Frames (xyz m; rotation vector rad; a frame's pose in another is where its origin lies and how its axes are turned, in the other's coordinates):
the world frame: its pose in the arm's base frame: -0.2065 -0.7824 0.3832 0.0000 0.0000 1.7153
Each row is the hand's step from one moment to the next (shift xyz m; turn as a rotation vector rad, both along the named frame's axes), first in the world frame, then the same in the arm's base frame.
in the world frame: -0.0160 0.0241 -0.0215 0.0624 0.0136 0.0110
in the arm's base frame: -0.0215 -0.0193 -0.0215 -0.0224 0.0598 0.0110
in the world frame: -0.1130 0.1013 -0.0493 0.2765 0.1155 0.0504
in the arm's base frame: -0.0840 -0.1264 -0.0493 -0.1541 0.2570 0.0504
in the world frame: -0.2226 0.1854 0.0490 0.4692 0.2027 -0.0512
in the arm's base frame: -0.1514 -0.2470 0.0490 -0.2682 0.4351 -0.0512
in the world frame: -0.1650 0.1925 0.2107 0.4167 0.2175 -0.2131
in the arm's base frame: -0.1667 -0.1910 0.2107 -0.2752 0.3810 -0.2131
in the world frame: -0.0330 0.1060 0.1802 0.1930 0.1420 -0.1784
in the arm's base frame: -0.1001 -0.0479 0.1802 -0.1683 0.1705 -0.1784
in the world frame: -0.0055 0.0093 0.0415 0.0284 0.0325 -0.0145
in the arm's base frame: -0.0084 -0.0068 0.0415 -0.0363 0.0234 -0.0145
